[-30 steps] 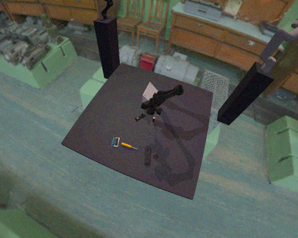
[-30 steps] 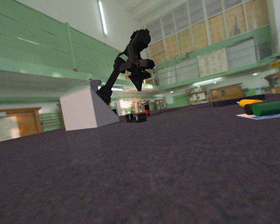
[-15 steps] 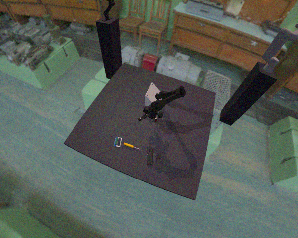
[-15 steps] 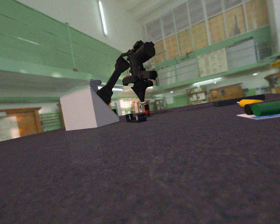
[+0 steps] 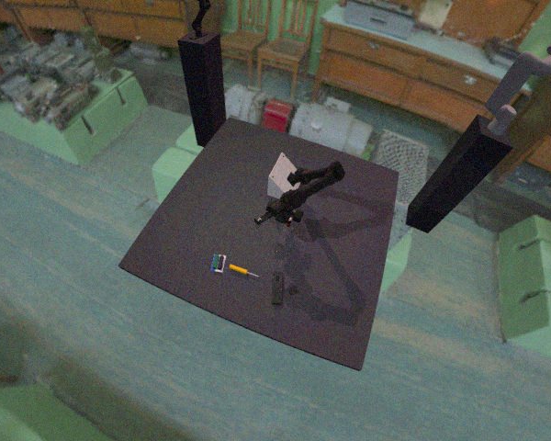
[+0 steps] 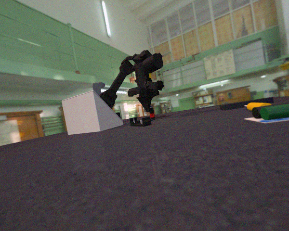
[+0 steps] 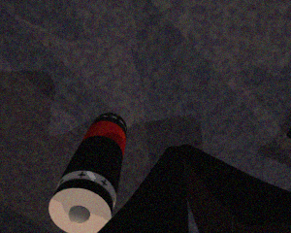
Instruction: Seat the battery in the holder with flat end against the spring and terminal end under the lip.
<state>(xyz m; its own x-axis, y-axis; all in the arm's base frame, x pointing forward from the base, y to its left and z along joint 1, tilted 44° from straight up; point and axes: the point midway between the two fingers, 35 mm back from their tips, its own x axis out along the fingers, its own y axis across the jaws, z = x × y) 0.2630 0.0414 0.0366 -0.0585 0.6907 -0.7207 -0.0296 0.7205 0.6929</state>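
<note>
The battery lies 3 cm to the left of my gripper tip and 1 cm below it. Also, from my gripper tip: yellow-handled screwdriver (34 cm ahead, 6 cm to the right, 3 cm below).
</note>
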